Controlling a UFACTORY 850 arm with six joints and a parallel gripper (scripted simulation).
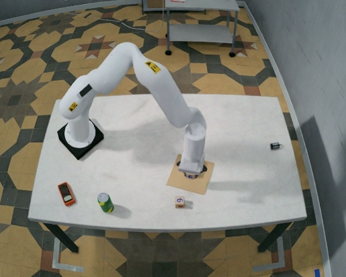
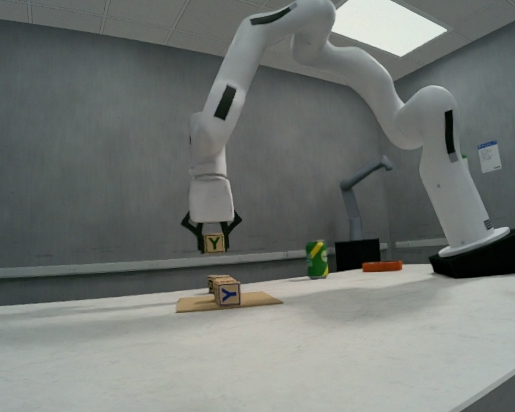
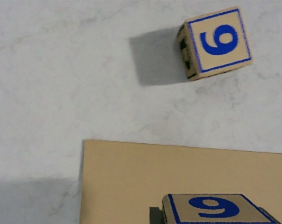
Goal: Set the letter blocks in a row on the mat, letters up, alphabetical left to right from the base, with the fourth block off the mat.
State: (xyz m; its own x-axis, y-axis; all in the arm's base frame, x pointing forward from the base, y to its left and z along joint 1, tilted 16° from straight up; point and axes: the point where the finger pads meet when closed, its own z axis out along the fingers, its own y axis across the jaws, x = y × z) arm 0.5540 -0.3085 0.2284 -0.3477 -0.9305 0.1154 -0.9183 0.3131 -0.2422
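The J block is 2 cm ahead of my hand, 7 cm to the left of it and 10 cm below it. From my hand the other things lie so: tan mat 2 cm ahead, 7 cm to the left, 12 cm below; Q block right at my hand; green can 42 cm behind, 9 cm to the right, 6 cm below.
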